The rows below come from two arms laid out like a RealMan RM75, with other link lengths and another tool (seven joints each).
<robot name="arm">
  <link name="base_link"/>
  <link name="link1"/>
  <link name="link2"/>
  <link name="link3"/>
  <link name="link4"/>
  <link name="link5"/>
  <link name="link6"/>
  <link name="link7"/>
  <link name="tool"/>
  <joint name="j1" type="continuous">
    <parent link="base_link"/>
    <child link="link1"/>
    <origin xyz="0 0 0.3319"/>
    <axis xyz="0 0 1"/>
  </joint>
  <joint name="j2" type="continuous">
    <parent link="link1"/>
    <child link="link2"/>
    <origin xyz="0 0 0"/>
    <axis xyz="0 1 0"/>
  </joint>
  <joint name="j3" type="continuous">
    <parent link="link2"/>
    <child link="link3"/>
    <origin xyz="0 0 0.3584"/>
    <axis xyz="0 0 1"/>
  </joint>
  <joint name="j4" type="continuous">
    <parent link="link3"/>
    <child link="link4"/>
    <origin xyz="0 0 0"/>
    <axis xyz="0 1 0"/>
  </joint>
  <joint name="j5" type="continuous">
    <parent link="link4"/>
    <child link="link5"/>
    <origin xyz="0 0 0.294"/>
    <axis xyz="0 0 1"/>
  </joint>
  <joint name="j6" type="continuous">
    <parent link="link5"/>
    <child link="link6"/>
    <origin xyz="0 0 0"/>
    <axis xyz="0 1 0"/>
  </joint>
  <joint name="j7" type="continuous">
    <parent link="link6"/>
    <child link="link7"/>
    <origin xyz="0 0 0.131"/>
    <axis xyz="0 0 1"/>
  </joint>
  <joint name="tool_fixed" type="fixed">
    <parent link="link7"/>
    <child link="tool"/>
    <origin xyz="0.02 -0.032 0.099" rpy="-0.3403 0 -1.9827"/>
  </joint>
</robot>
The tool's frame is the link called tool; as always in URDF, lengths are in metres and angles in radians. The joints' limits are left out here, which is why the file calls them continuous.
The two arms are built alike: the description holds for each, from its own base.
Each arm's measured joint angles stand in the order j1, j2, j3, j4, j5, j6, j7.
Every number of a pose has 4 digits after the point.
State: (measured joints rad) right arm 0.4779 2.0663 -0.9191 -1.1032 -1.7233 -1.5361 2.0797; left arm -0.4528 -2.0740 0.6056 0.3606 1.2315 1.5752 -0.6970
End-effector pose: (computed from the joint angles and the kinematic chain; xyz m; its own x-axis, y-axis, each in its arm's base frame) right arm 0.2756 0.5227 0.0455 0.3505 0.9067 0.2346 0.9171 -0.2816 -0.2821; left arm -0.3696 0.4996 0.0927 -0.7067 0.6613 0.2515 0.0835 -0.2751 0.9578
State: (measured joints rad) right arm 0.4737 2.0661 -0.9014 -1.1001 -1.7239 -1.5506 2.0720; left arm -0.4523 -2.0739 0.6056 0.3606 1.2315 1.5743 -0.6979
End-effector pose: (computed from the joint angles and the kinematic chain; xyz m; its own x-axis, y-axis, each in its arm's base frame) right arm 0.2799 0.5203 0.0491 0.3526 0.9055 0.2359 0.9153 -0.2813 -0.2883; left arm -0.3700 0.4995 0.0927 -0.7078 0.6603 0.2509 0.0836 -0.2744 0.9580
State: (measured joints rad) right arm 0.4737 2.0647 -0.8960 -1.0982 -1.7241 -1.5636 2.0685; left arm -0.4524 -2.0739 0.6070 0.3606 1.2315 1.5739 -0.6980
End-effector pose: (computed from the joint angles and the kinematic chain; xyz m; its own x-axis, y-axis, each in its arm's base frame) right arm 0.2805 0.5182 0.0499 0.3474 0.9089 0.2306 0.9167 -0.2773 -0.2878; left arm -0.3699 0.4996 0.0923 -0.7074 0.6609 0.2505 0.0840 -0.2733 0.9583
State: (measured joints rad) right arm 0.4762 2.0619 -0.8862 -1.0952 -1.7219 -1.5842 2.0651; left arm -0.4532 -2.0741 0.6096 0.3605 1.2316 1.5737 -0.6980
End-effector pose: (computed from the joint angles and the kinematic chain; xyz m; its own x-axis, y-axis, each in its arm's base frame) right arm 0.2798 0.5159 0.0522 0.3388 0.9143 0.2220 0.9181 -0.2698 -0.2903; left arm -0.3691 0.4999 0.0915 -0.7060 0.6628 0.2496 0.0843 -0.2713 0.9588
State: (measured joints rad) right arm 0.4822 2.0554 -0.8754 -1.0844 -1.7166 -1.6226 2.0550; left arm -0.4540 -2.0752 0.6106 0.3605 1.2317 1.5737 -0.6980
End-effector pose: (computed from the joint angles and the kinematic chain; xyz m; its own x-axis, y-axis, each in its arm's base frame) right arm 0.2781 0.5112 0.0539 0.3175 0.9266 0.2013 0.9225 -0.2528 -0.2916; left arm -0.3683 0.5001 0.0906 -0.7053 0.6640 0.2483 0.0835 -0.2701 0.9592
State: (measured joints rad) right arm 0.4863 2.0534 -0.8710 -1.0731 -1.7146 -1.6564 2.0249; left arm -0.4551 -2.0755 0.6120 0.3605 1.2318 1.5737 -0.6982
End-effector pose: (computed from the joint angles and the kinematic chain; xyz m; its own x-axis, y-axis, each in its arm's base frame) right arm 0.2763 0.5062 0.0521 0.2819 0.9407 0.1886 0.9318 -0.2215 -0.2876; left arm -0.3675 0.5004 0.0901 -0.7041 0.6656 0.2475 0.0832 -0.2689 0.9596
